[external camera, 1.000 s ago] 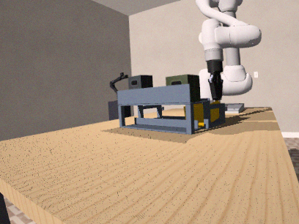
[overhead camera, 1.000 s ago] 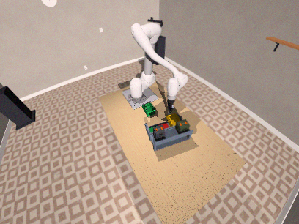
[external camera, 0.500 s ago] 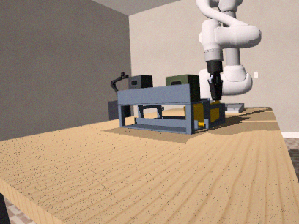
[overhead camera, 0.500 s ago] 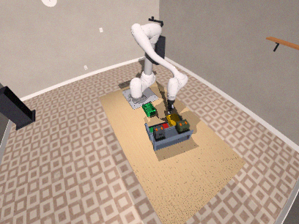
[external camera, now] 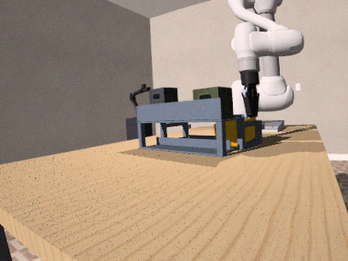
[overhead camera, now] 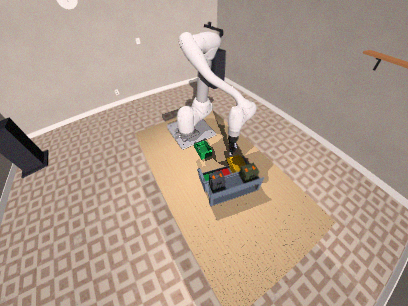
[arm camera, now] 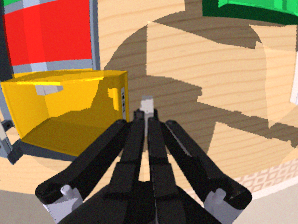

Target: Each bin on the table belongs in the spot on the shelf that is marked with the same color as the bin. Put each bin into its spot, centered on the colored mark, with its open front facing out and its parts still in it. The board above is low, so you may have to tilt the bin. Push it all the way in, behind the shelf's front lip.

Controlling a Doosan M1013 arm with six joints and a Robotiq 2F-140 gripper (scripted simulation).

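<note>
Now: hand 110 mm short of the yellow bin, 40 mm to the left of it and 10 mm above it. From my hand the other things lie so: dark box (300 mm to the right, 180 mm ahead, 100 mm above); then green bin (210 mm behind, 130 mm to the right, 20 mm below).
</note>
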